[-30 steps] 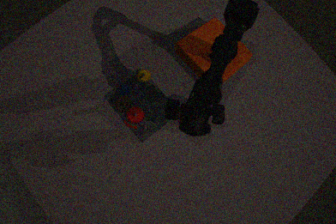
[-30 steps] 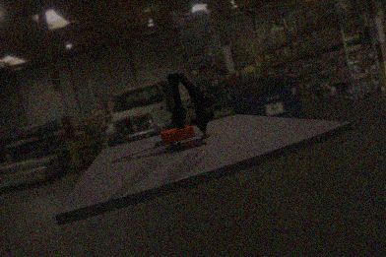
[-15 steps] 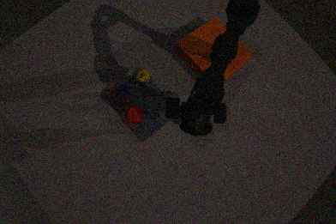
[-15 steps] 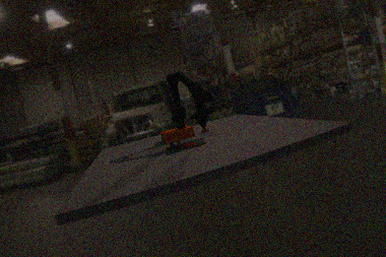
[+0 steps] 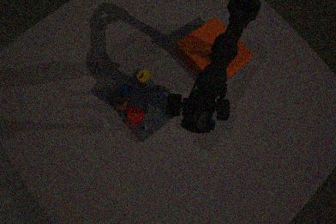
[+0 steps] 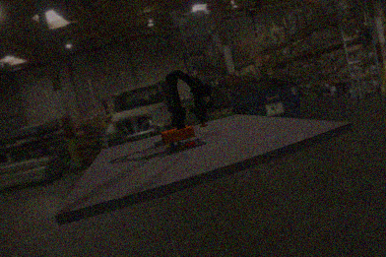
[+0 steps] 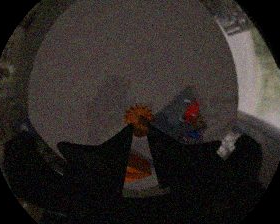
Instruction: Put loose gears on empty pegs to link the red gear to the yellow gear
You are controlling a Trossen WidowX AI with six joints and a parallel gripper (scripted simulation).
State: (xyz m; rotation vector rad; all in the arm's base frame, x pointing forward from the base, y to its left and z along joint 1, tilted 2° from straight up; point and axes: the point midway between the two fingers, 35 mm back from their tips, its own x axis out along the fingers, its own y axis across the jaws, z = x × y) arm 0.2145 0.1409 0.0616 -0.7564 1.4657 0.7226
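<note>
The blue gear lies 220 mm to the right of my gripper tip, 140 mm ahead of it and 80 mm below it. From my gripper tip the other things lie so: brown gear (180 mm to the right, 170 mm ahead, 80 mm below); orange gear (10 mm below); red gear (150 mm ahead, 120 mm to the right, 90 mm below).
</note>
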